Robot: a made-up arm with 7 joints.
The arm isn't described. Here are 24 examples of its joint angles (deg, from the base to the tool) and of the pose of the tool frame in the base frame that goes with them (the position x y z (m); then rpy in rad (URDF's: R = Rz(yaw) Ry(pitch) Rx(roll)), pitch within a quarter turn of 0, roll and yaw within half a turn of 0).
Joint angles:
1: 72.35 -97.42 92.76 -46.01 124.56 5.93 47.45
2: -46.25 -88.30 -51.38 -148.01 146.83 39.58 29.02
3: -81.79 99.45 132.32 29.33 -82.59 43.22 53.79
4: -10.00 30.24 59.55 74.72 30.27 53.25 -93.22
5: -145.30 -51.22 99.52 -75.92 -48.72 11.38 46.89
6: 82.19 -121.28 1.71 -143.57 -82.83 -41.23 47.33
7: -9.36 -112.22 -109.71 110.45 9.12 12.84 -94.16
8: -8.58 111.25 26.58 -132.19 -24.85 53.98 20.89
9: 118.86 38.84 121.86 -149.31 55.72 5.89 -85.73
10: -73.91 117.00 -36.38 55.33 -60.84 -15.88 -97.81
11: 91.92 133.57 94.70 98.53 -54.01 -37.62 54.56
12: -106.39 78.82 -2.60 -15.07 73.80 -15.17 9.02
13: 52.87 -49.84 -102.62 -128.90 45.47 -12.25 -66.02
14: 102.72 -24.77 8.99 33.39 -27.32 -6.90 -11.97
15: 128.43 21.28 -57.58 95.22 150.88 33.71 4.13
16: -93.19 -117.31 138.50 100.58 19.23 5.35 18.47
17: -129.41 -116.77 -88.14 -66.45 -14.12 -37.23 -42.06
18: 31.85 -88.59 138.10 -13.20 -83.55 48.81 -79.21
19: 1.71 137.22 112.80 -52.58 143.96 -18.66 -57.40
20: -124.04 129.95 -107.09 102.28 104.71 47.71 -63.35
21: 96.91 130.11 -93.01 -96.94 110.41 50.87 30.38
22: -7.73 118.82 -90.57 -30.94 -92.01 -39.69 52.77
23: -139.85 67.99 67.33 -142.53 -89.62 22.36 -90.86
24: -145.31 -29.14 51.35 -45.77 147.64 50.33 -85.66
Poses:
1: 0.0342 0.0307 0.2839 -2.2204 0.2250 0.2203
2: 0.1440 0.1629 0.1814 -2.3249 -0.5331 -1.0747
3: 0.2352 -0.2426 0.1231 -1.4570 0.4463 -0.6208
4: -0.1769 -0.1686 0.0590 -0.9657 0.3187 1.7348
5: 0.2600 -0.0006 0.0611 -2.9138 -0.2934 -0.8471
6: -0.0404 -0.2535 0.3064 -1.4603 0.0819 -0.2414
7: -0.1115 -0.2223 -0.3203 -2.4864 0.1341 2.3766
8: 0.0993 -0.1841 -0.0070 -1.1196 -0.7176 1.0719
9: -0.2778 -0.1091 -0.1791 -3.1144 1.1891 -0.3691
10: 0.3668 -0.0661 0.2290 0.5189 0.0748 2.1636
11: -0.2736 -0.1301 0.0081 -2.5040 0.6141 1.5591
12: 0.1317 -0.3341 -0.2180 0.5835 0.0992 -0.4862
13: 0.1216 -0.0342 0.1856 -0.1996 -0.6407 -1.6286
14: -0.0567 -0.1683 0.0344 -1.2198 -0.0369 1.0613
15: -0.2158 -0.1291 0.0025 3.1085 0.0989 0.8743
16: 0.2146 0.0787 -0.0152 -0.1228 0.1871 2.4572
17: 0.3169 -0.0597 0.0870 1.3691 0.2589 2.4910
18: -0.0532 -0.4929 0.0940 -0.1015 -1.1014 1.6325
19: 0.1160 -0.0394 -0.2447 -1.8585 0.0221 -1.6770
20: 0.0667 -0.3162 0.0316 -0.3120 0.3759 1.8259
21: -0.0288 -0.0523 -0.4081 0.9035 -0.1700 3.0724
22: 0.4085 0.1019 -0.0516 -1.7724 -1.2427 -2.3942
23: 0.2596 -0.5782 -0.0897 -0.5731 -1.2277 2.6041
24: -0.2452 -0.1948 0.1293 -0.9914 0.2025 1.1289
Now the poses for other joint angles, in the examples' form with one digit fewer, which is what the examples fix.
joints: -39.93 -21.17 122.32 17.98 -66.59 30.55 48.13
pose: 0.074 0.084 0.056 -2.513 -1.109 -0.444
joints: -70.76 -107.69 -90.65 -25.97 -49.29 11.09 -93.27
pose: 0.341 0.062 0.285 0.120 -0.588 -2.813
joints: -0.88 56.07 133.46 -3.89 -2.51 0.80 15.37
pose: 0.126 -0.010 -0.009 -2.231 0.715 0.874
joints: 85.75 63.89 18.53 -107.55 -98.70 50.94 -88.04
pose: -0.137 0.099 -0.371 -2.672 -0.887 1.403
